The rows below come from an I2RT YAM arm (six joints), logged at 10 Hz.
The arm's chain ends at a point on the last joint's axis. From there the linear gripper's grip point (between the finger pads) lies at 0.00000 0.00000 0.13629 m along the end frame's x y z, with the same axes.
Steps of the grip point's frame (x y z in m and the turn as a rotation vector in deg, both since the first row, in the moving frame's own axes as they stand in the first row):
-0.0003 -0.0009 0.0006 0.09 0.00 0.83
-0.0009 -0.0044 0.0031 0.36 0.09 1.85
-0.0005 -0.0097 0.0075 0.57 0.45 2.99
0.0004 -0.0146 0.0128 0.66 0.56 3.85
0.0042 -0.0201 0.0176 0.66 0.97 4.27
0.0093 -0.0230 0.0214 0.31 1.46 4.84
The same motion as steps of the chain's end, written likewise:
-0.0003 -0.0007 0.0006 0.09 0.00 0.83
-0.0011 -0.0035 0.0031 0.36 0.09 1.85
-0.0016 -0.0084 0.0075 0.57 0.45 2.99
-0.0010 -0.0131 0.0128 0.66 0.56 3.85
0.0018 -0.0186 0.0176 0.66 0.97 4.27
0.0058 -0.0224 0.0214 0.31 1.46 4.84

